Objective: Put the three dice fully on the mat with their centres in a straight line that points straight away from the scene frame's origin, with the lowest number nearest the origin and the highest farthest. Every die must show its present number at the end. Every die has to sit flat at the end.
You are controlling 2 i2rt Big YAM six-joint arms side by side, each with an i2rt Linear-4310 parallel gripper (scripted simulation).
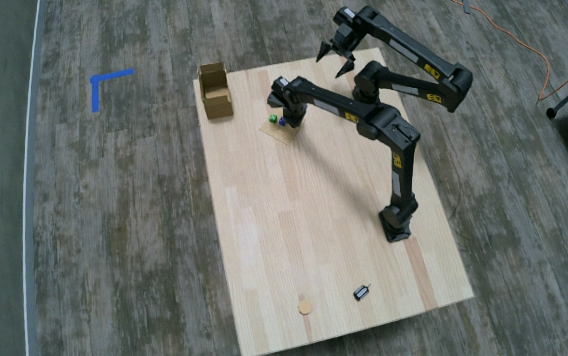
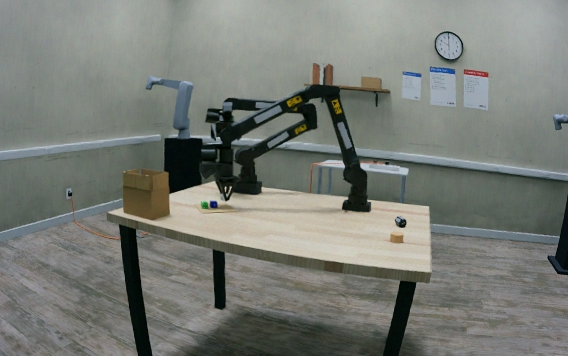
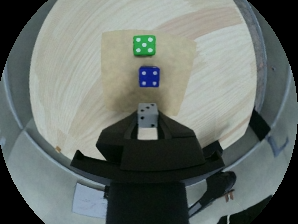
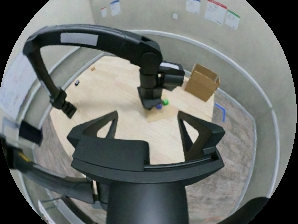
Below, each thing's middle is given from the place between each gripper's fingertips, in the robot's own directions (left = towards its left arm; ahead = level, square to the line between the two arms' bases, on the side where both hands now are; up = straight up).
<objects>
I see my left gripper 4 cm short of the tan mat (image 3: pixel 174 56), 4 cm above it and 2 cm to the left of it.
My right hand is 16 cm short of the tan mat, 7 cm to the right of it and 26 cm above it.
</objects>
